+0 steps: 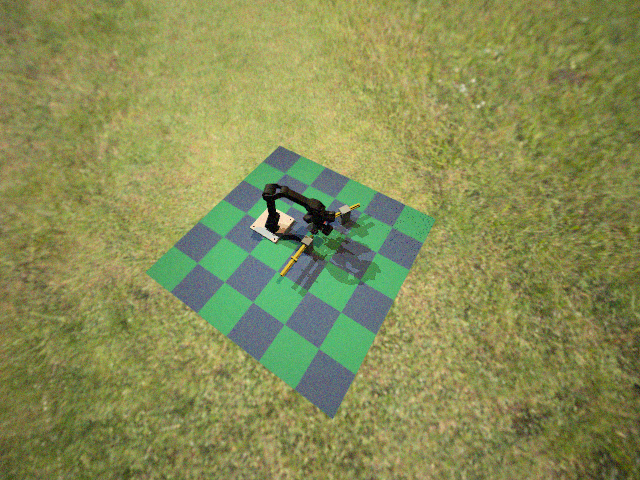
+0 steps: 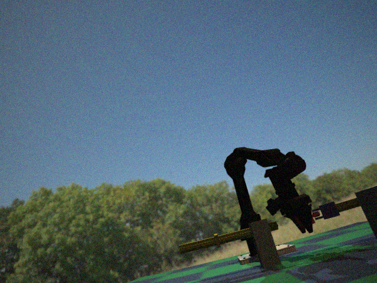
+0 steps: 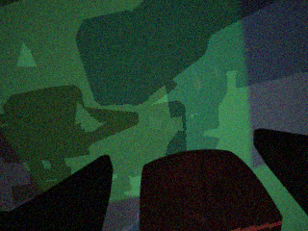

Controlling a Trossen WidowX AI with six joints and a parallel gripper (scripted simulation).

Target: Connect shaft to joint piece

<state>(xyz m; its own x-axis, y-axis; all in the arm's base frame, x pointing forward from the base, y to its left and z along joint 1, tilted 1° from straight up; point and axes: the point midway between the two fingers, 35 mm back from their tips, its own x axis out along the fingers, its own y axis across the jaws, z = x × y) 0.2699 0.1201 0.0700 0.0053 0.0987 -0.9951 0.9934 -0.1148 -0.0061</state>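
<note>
My gripper tip is now 40 mm below the red square joint piece and 10 mm to the right of it.
</note>
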